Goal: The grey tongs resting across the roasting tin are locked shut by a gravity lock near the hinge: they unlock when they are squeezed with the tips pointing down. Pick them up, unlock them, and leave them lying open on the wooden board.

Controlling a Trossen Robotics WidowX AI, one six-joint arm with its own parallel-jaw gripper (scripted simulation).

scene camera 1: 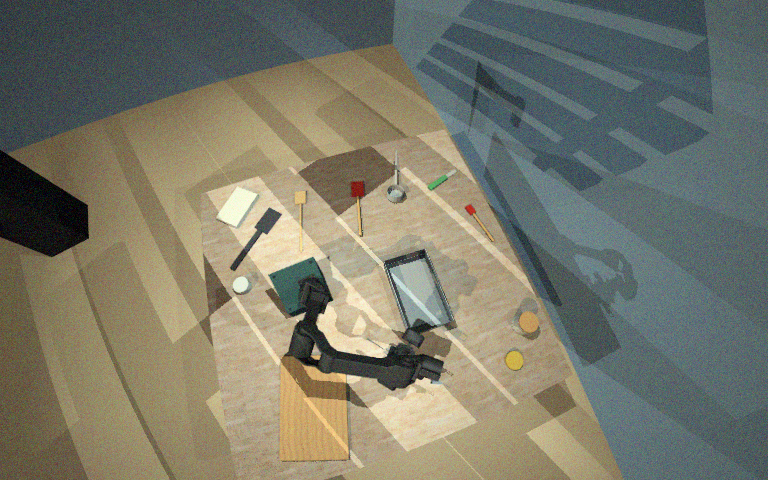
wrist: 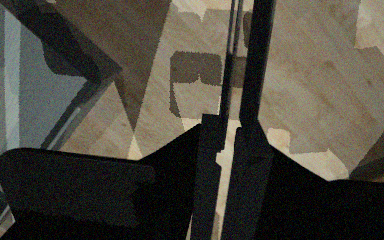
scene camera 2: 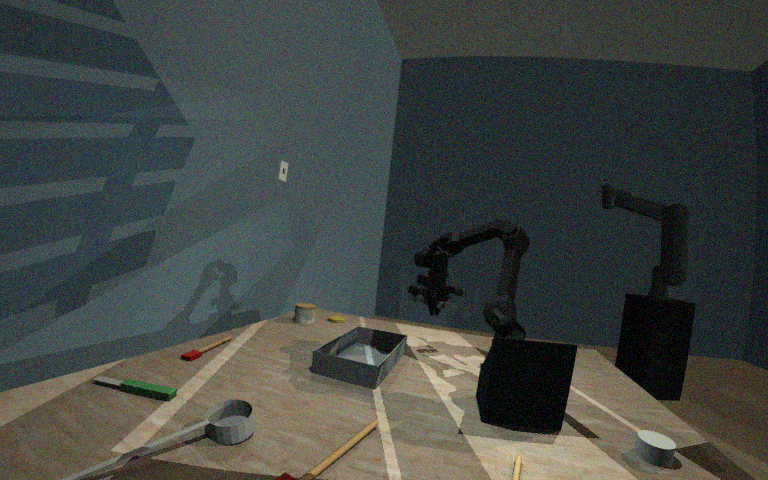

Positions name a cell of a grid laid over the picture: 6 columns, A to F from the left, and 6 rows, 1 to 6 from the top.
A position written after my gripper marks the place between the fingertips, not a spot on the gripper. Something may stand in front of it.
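Observation:
There is a wooden board (scene camera 1: C6) here, and a roasting tin (scene camera 2: C5) as well. I find the tin in scene camera 1 (scene camera 1: D4) too, and again in the wrist view (wrist: A2). As for my gripper (scene camera 2: D4), it also appears in the wrist view (wrist: D4).

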